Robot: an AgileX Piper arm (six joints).
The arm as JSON. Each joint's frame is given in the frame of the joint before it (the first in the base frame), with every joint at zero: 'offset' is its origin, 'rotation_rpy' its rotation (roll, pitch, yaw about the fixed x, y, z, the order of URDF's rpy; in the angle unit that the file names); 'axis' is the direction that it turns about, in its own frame. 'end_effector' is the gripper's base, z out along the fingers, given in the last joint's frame.
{
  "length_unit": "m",
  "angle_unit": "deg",
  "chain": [
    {
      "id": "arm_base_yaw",
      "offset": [
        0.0,
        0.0,
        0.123
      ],
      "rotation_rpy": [
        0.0,
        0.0,
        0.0
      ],
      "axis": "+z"
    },
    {
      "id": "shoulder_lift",
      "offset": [
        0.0,
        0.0,
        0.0
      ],
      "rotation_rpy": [
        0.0,
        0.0,
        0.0
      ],
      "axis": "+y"
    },
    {
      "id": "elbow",
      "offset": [
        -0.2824,
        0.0,
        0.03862
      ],
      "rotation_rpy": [
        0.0,
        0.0,
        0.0
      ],
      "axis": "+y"
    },
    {
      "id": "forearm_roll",
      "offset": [
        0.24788,
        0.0,
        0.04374
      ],
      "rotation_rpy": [
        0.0,
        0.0,
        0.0
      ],
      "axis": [
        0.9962,
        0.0,
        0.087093
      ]
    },
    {
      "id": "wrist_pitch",
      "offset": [
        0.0,
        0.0,
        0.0
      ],
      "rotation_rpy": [
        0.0,
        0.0,
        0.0
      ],
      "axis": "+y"
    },
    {
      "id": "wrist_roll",
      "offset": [
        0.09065,
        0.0,
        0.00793
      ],
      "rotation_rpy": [
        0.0,
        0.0,
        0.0
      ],
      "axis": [
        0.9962,
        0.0,
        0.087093
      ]
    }
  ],
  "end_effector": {
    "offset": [
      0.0,
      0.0,
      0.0
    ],
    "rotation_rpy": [
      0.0,
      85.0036,
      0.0
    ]
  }
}
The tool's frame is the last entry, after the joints.
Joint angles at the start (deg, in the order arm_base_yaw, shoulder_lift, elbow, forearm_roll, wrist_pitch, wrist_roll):
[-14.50, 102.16, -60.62, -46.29, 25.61, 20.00]
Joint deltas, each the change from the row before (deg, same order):
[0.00, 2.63, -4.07, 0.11, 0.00, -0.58]
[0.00, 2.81, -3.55, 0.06, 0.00, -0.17]
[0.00, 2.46, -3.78, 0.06, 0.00, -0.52]
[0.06, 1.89, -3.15, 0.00, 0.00, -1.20]
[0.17, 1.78, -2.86, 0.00, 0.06, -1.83]
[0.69, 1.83, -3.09, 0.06, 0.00, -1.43]
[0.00, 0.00, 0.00, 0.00, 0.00, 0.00]
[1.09, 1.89, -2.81, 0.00, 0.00, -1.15]
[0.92, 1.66, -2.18, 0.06, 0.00, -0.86]
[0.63, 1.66, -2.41, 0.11, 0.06, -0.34]
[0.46, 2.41, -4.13, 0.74, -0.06, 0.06]
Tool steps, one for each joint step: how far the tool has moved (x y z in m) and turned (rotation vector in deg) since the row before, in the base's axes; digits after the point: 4 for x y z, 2 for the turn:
[0.0166, -0.0042, 0.0019, -0.54, -1.16, 0.38]
[0.0148, -0.0038, -0.0022, -0.22, -0.65, 0.09]
[0.0148, -0.0038, 0.0008, -0.54, -1.06, 0.36]
[0.0120, -0.0026, 0.0016, -0.92, -0.68, 0.94]
[0.0109, -0.0016, 0.0008, -1.23, -0.17, 1.46]
[0.0127, 0.0023, 0.0014, -1.02, -0.59, 1.68]
[0.0000, 0.0000, 0.0000, 0.00, 0.00, 0.00]
[0.0126, 0.0058, -0.0007, -0.85, -0.38, 1.89]
[0.0099, 0.0054, -0.0023, -0.55, -0.14, 1.49]
[0.0097, 0.0033, -0.0013, -0.26, -0.56, 0.77]
[0.0145, 0.0016, 0.0009, 0.38, -1.88, 0.13]

